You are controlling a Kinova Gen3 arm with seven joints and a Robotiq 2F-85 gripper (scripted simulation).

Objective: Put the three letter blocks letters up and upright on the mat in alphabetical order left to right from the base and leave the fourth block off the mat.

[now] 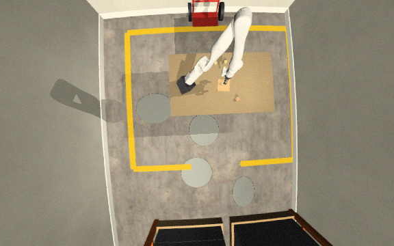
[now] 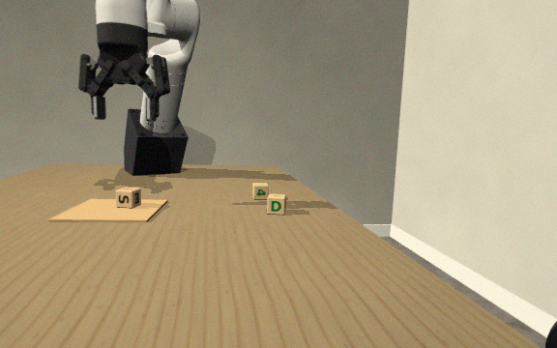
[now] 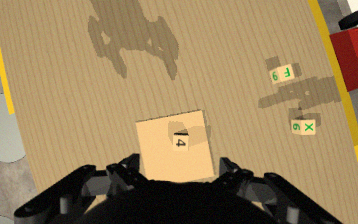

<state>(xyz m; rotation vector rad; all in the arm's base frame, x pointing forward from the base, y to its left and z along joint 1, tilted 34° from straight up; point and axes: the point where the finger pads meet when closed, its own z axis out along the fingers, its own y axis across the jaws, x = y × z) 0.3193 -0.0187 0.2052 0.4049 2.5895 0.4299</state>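
My hand is 150 mm above the tan mat, 20 mm short of it and 10 mm to the left of it.
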